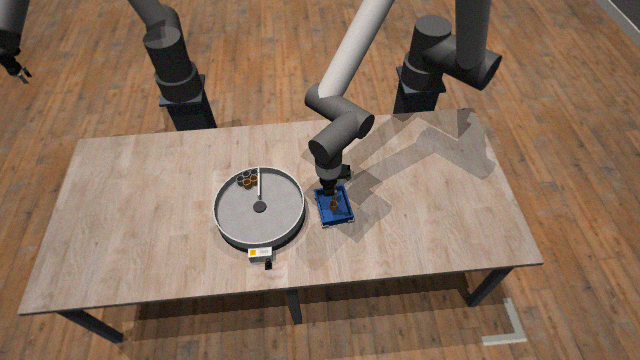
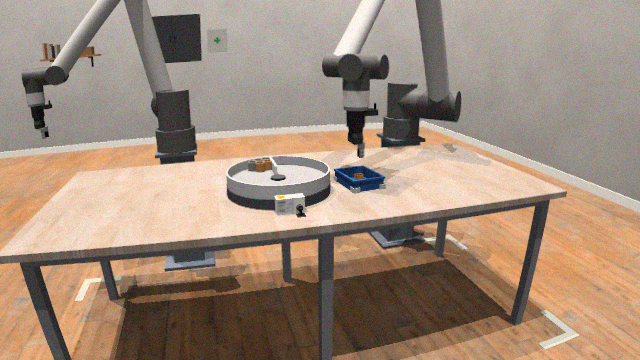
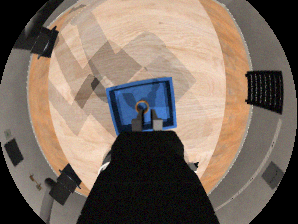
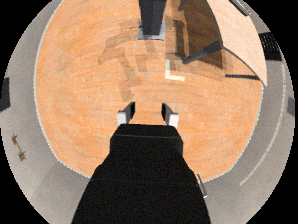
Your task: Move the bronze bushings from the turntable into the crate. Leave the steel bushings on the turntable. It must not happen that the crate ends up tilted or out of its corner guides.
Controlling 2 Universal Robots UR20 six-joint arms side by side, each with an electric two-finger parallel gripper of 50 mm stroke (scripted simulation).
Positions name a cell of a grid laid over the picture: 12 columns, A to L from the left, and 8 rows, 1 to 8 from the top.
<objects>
blue crate: image 1 G5; image 2 G5; image 3 E4; not seen in image 4 (out of frame)
</objects>
